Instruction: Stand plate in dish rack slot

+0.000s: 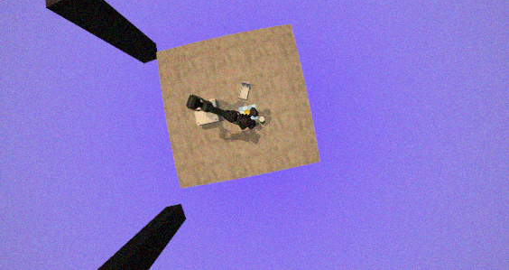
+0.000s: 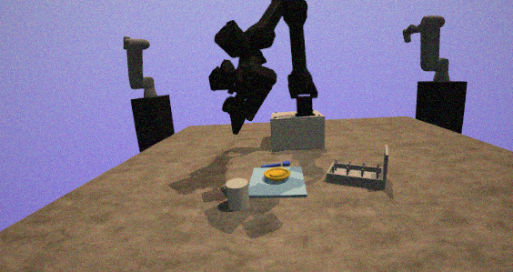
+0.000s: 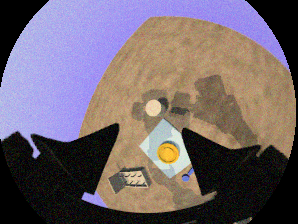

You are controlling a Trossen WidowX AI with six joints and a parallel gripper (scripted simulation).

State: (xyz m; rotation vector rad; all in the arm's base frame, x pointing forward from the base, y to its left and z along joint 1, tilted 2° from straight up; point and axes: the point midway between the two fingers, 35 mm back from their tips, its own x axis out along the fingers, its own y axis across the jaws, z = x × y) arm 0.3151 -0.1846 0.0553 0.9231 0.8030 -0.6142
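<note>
My gripper tip is now 130 mm above the yellow plate, 70 mm to the right of it and 50 mm past it. Round my gripper tip: light blue mat: 140 mm below, 70 mm to the left, 40 mm behind; blue spoon: 140 mm below, 140 mm behind, 80 mm to the left; beige cup: 120 mm below, 60 mm ahead, 10 mm to the right.
</note>
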